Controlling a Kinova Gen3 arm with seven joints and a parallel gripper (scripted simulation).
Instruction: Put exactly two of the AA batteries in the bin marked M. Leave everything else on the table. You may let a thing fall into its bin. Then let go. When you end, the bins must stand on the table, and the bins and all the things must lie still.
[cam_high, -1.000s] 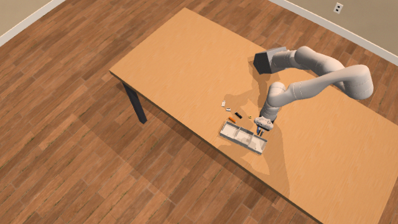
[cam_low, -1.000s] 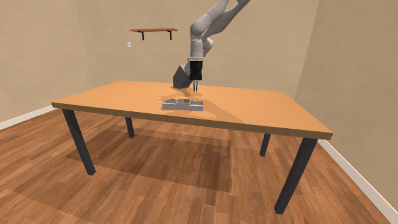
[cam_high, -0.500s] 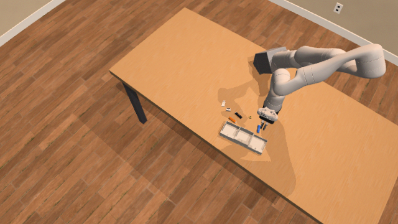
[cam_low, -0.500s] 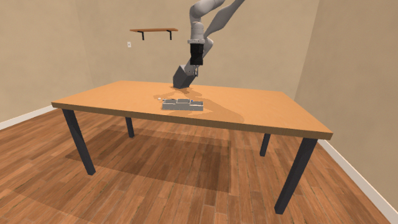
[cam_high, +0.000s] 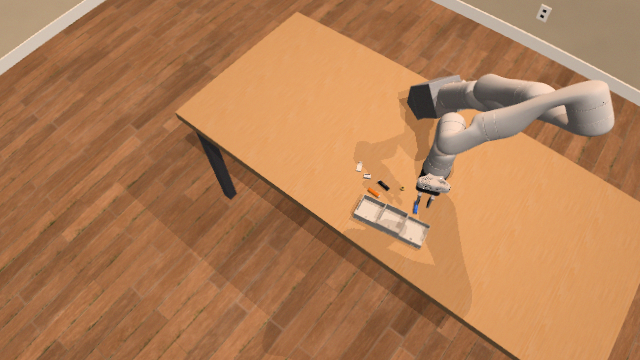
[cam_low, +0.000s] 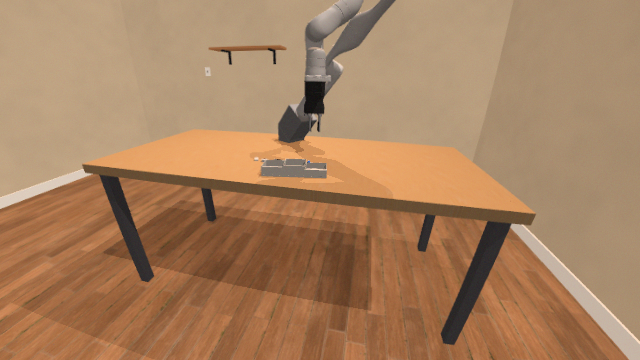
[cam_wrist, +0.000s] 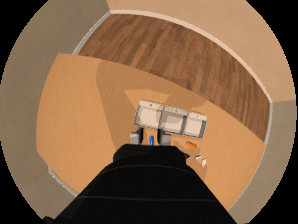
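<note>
The blue battery lies 6 cm behind my hand, 4 cm to the right of it and 17 cm below it. Also, from my hand: grey three-compartment bin tray 5 cm ahead, 6 cm to the right, 16 cm below; then tiny yellowish thing 9 cm behind, 12 cm to the right, 18 cm below; then orange battery 18 cm to the right, 17 cm below.
</note>
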